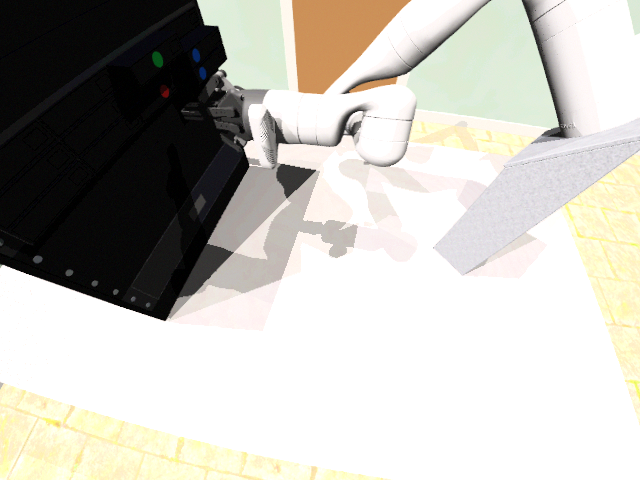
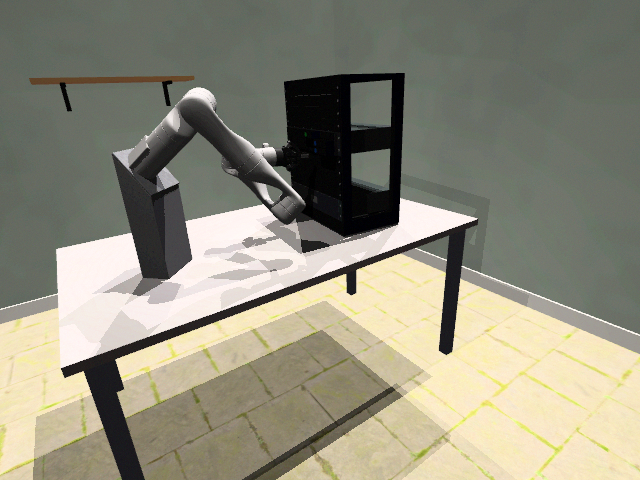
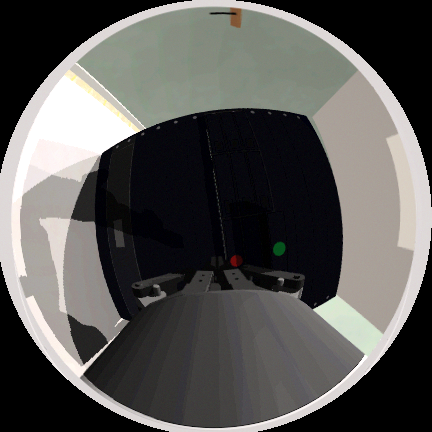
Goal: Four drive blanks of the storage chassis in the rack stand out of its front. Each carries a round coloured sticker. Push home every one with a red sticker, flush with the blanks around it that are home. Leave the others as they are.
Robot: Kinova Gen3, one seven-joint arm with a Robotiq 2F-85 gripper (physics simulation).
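The storage chassis (image 1: 36, 136) (image 3: 240, 165) is a dark unit in the rack. A blank with a green sticker (image 1: 157, 59) (image 2: 305, 134) (image 3: 279, 248) stands out of its front. The red sticker (image 1: 164, 91) (image 3: 236, 260) is below the green one, partly in shade; how far its blank stands out is too dark to tell. Two blue stickers (image 1: 195, 55) (image 1: 202, 72) (image 2: 315, 143) sit one above the other to the right, on a part that stands out. My gripper (image 1: 187, 112) (image 2: 307, 155) (image 3: 216, 263) is shut and empty, its tips lower than the red sticker; contact cannot be told.
The black rack (image 1: 103, 248) (image 2: 400, 155) stands on the white table (image 1: 361, 387) (image 2: 413, 222). A plain dark panel lies below the chassis. The arm's grey pedestal (image 1: 516, 206) (image 2: 149, 222) stands opposite the rack. A wall shelf (image 2: 113, 80) hangs behind the arm.
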